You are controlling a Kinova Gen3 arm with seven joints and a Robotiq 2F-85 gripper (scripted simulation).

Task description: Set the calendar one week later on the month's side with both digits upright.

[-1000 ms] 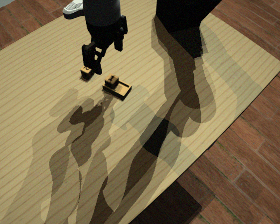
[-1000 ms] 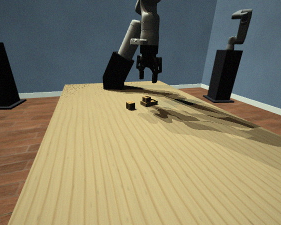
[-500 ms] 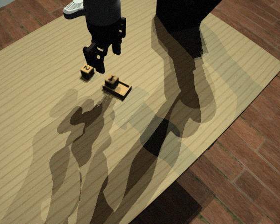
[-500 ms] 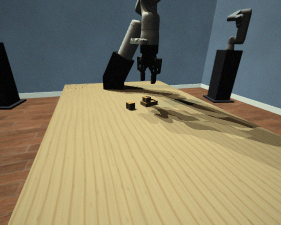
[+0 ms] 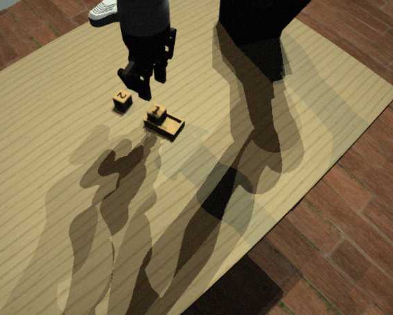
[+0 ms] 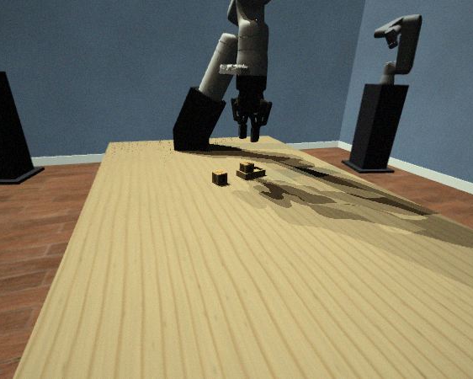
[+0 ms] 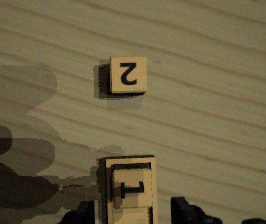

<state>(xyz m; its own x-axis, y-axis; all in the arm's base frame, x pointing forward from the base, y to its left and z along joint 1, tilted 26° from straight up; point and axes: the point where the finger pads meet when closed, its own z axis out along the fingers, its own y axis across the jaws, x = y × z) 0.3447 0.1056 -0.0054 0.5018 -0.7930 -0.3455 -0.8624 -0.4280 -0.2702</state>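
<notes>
My gripper is now 10 mm past the wooden tray, 10 mm to the right of it and 110 mm above it. Also, from my hand: cube (40 mm ahead, 80 mm to the right, 110 mm below).
</notes>
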